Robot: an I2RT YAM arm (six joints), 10 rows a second.
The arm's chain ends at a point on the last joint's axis. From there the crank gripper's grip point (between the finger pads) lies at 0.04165 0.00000 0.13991 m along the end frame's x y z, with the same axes.
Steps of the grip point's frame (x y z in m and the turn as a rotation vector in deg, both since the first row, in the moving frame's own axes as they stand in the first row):
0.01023, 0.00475, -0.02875, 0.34, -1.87, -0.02
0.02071, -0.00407, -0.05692, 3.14, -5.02, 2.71
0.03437, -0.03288, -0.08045, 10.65, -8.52, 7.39
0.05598, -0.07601, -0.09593, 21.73, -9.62, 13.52
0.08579, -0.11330, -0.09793, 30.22, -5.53, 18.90
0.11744, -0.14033, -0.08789, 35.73, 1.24, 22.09
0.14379, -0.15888, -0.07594, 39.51, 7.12, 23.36
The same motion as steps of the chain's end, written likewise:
0.01482, 0.00560, -0.03003, 0.34, -1.87, -0.02
0.03297, 0.00200, -0.05987, 3.14, -5.02, 2.71
0.05406, -0.01059, -0.08312, 10.65, -8.52, 7.39
0.07416, -0.03038, -0.09268, 21.73, -9.62, 13.52
0.08902, -0.05395, -0.08574, 30.22, -5.53, 18.90
0.10157, -0.07618, -0.06582, 35.73, 1.24, 22.09
0.11321, -0.09285, -0.04435, 39.51, 7.12, 23.36

